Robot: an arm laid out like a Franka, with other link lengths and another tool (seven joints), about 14 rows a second.
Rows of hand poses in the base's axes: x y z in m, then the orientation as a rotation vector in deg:
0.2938 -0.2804 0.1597 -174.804 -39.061 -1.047
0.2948 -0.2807 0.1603 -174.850 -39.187 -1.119
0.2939 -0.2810 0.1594 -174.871 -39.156 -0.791
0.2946 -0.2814 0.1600 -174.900 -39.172 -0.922
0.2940 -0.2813 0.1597 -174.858 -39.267 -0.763
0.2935 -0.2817 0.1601 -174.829 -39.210 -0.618
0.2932 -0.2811 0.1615 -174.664 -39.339 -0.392
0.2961 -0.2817 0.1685 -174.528 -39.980 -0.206
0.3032 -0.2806 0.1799 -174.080 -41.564 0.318
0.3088 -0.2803 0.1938 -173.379 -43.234 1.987
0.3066 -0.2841 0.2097 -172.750 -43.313 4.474
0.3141 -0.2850 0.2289 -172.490 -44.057 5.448
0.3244 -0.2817 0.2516 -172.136 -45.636 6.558
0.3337 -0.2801 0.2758 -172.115 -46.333 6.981
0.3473 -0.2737 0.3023 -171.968 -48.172 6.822
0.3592 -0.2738 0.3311 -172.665 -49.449 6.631
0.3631 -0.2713 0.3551 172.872 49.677 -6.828
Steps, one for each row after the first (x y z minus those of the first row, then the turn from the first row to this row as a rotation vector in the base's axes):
0.0010 -0.0003 0.0006 -0.061 -0.061 0.071
0.0001 -0.0006 -0.0003 -0.119 0.141 0.051
0.0008 -0.0010 0.0003 -0.132 0.052 0.056
0.0002 -0.0009 0.0000 -0.134 0.156 0.122
-0.0003 -0.0013 0.0004 -0.114 0.255 0.091
-0.0006 -0.0007 0.0018 -0.016 0.424 0.197
0.0023 -0.0013 0.0088 -0.052 0.535 0.617
0.0094 -0.0002 0.0202 -0.056 0.869 1.673
0.0150 0.0001 0.0341 -0.026 1.964 2.828
0.0128 -0.0037 0.0500 0.157 3.647 2.991
0.0203 -0.0046 0.0692 0.060 4.264 3.500
0.0306 -0.0013 0.0919 -0.190 4.931 4.545
0.0399 0.0003 0.1161 -0.421 5.150 4.982
0.0535 0.0067 0.1426 -0.732 4.959 6.143
0.0654 0.0066 0.1714 -1.690 4.590 6.801
0.0693 0.0091 0.1954 -1.984 4.646 6.904

